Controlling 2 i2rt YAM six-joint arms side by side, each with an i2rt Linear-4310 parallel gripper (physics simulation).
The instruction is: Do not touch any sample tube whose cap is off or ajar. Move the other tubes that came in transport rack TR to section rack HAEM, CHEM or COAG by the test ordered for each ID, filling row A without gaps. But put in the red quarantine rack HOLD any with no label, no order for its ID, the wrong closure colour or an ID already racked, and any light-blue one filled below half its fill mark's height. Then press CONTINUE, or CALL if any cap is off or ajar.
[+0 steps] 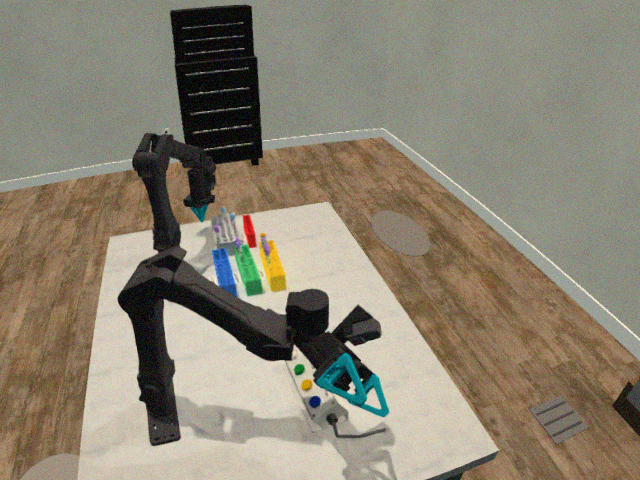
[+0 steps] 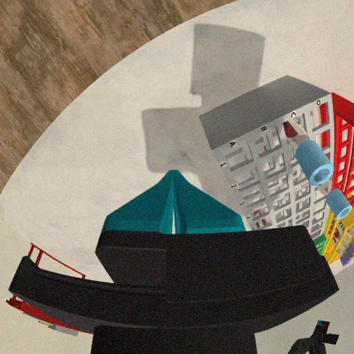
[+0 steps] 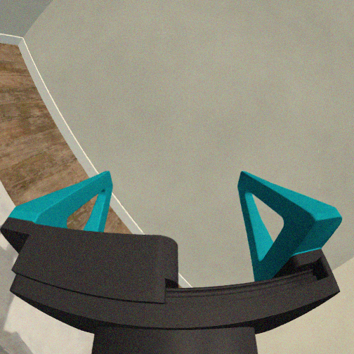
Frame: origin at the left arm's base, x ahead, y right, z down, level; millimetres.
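Seen in the pictures: left gripper, between the fingertips: (image 1: 202, 221); right gripper, between the fingertips: (image 1: 376, 409); right arm's base, origin of its link: (image 1: 162, 408).
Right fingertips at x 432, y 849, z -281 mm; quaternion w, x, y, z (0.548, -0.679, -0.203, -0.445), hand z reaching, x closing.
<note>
Pixels of each thing's top centre, then the offset from my right fingertips to it. "pt": a spot on its surface instead.
- grey transport rack, a spot on its surface: (image 1: 217, 238) pt dx -265, dy -925, dz +234 mm
- purple cap, a spot on its surface: (image 1: 217, 228) pt dx -260, dy -924, dz +193 mm
- button box with green, a spot on its surface: (image 1: 299, 368) pt dx -81, dy -284, dz +211 mm
- cable, a spot on its surface: (image 1: 356, 435) pt dx +16, dy -118, dz +275 mm
- table's front right corner, a spot on its surface: (image 1: 493, 452) pt dx +300, dy -1, dz +282 mm
The grey transport rack (image 1: 217, 238) (image 2: 245, 117) stands at the table's far end. Two light-blue-capped tubes (image 2: 315, 161) (image 2: 339, 202) stand in it, and a purple cap (image 1: 217, 228) shows there. The red rack HOLD (image 1: 249, 230) (image 2: 344, 135) is beside it. Blue (image 1: 224, 271), green (image 1: 249, 273) and yellow (image 1: 273, 268) section racks stand nearer; purple-capped tubes (image 1: 238, 243) (image 1: 266, 249) show at the green and yellow ones. Labels and fill levels are unreadable. My left gripper (image 1: 202, 220) (image 2: 173, 177) is shut and empty, above the table beside the transport rack. My right gripper (image 1: 373, 408) (image 3: 174, 178) is open and empty, far from the racks.
A button box with green (image 1: 299, 368), yellow (image 1: 306, 384) and blue (image 1: 315, 401) buttons lies below my right arm, with a cable (image 1: 356, 435) at its near end. The table's front right corner (image 1: 493, 452) is nearby. A black drawer cabinet (image 1: 219, 87) stands behind the table.
</note>
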